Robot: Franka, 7 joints.
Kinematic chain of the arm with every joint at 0, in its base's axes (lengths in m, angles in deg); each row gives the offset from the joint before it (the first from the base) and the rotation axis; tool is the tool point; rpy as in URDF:
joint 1: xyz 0 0 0.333 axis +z
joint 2: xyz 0 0 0 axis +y
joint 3: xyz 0 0 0.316 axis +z
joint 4: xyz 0.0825 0 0 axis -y
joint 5: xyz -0.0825 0 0.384 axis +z
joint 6: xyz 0 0 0 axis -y
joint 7: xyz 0.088 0 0 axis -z
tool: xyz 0 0 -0.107 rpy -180 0 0
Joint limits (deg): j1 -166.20..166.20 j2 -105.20..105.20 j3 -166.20..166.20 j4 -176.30..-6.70 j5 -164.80..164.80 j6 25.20..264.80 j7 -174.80..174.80
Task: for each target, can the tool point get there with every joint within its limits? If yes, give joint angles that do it. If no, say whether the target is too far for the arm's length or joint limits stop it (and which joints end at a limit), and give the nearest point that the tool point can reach.
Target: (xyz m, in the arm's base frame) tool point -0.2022 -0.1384 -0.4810
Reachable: no: joint limits stop it (at a limit: joint 2) | nearest point -0.2081 -0.1424 -0.3599 | short by 0.121 m
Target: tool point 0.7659 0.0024 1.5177
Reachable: no: too far | nearest point 0.4658 0.0015 1.0534 | short by 0.553 m
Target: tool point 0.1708 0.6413 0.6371
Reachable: yes | joints 20.75 73.27 114.88 -78.62 121.02 173.04 14.19
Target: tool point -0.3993 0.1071 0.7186
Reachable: yes | joints 55.12 -63.10 70.84 -102.88 -84.02 45.13 11.00
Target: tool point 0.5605 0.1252 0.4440
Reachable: yes | joints -96.10 -28.96 90.92 -112.36 75.08 93.14 108.72
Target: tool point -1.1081 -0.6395 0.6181
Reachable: no: too far | nearest point -0.7252 -0.4185 0.5196 | short by 0.453 m
